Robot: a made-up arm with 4 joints.
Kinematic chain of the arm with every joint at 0, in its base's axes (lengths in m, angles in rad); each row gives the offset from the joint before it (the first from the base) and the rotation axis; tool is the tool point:
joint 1: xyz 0 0 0.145 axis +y
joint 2: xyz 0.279 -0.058 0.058 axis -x
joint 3: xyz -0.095 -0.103 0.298 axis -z
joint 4: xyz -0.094 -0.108 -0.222 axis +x
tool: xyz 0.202 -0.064 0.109
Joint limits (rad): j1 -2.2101..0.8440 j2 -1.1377..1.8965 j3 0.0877..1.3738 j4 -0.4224..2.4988
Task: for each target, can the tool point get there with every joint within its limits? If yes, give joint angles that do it. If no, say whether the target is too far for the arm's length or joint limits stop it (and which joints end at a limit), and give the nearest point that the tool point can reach.
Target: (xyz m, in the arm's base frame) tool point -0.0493 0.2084 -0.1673
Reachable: no: joint limits stop it (at a limit: joint 1, joint 2, joint 3) | nearest point -0.1980 0.1382 -0.0226 | short by 0.219 m
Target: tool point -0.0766 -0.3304 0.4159
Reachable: yes | joints -0.5436 0.2055 0.9650 0.3813
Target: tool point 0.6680 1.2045 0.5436
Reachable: no: too far | nearest point 0.3320 0.2075 0.3431 | short by 1.071 m
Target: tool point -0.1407 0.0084 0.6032
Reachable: yes | joints -0.8343 1.2826 0.2253 0.2664
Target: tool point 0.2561 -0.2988 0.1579
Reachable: yes | joints -0.9498 -0.9079 0.5439 1.4077
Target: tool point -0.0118 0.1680 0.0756
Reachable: no: joint limits stop it (at a limit: joint 1, joint 2, joint 3) | nearest point -0.2013 0.1859 0.0222 | short by 0.198 m
